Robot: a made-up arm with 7 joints. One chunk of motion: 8 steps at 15 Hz.
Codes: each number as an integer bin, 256 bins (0 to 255) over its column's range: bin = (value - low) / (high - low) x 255, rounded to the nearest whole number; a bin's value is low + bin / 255 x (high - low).
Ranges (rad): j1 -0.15..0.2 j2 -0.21..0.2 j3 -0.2..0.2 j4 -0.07..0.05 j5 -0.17..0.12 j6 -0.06..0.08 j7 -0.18..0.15
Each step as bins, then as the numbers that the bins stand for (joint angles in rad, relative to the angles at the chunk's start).
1 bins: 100 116 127 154 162 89 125
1 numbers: -0.0127 -0.0235 -0.0008 0.0025 0.0142 -0.0111 -0.0182
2 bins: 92 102 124 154 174 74 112
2 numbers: -0.0237 -0.0460 -0.0055 0.0025 0.0279 -0.0194 -0.0351
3 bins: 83 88 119 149 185 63 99
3 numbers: -0.0361 -0.0685 -0.0133 0.0001 0.0404 -0.0254 -0.0519
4 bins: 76 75 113 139 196 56 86
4 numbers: -0.0457 -0.0894 -0.0227 -0.0046 0.0529 -0.0293 -0.0687
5 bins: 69 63 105 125 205 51 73
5 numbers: -0.0553 -0.1087 -0.0353 -0.0112 0.0631 -0.0320 -0.0855
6 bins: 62 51 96 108 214 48 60
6 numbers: -0.0649 -0.1280 -0.0494 -0.0192 0.0734 -0.0336 -0.1024
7 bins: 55 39 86 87 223 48 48
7 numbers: -0.0745 -0.1473 -0.0651 -0.0291 0.0836 -0.0336 -0.1179
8 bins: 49 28 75 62 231 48 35
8 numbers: -0.0827 -0.1650 -0.0824 -0.0408 0.0927 -0.0336 -0.1347
